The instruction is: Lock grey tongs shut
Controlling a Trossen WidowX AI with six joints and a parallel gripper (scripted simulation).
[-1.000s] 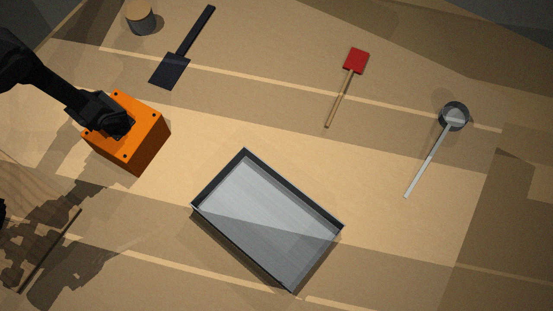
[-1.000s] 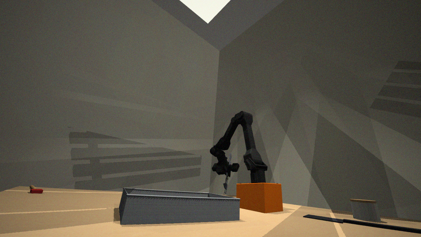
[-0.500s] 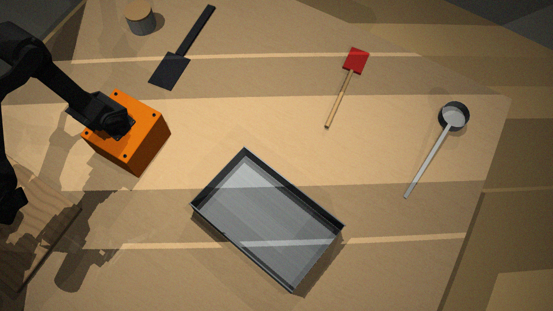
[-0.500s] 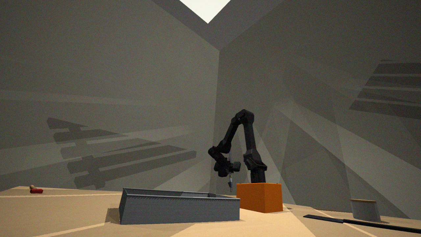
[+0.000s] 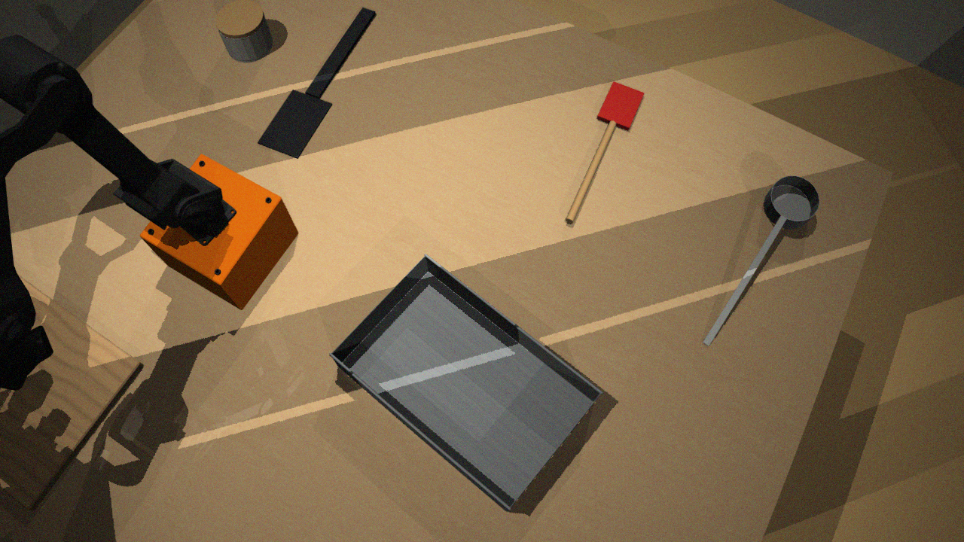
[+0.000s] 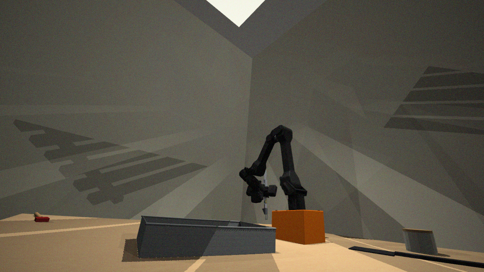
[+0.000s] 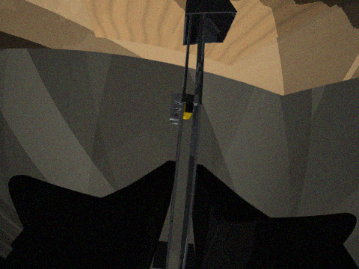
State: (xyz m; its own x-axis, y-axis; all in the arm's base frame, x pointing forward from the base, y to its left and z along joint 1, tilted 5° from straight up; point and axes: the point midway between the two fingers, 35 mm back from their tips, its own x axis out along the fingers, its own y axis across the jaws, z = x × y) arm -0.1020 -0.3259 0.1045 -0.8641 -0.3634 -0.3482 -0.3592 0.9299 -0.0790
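Right now the wooden board is 170 mm below my gripper tip. From my gripper tip the other things lie so: black spatula 30 mm ahead, 650 mm to the left, 170 mm below; then grey roasting tin 540 mm ahead, 400 mm to the left, 150 mm below; then lidded pot 130 mm behind, 640 mm to the left, 140 mm below.
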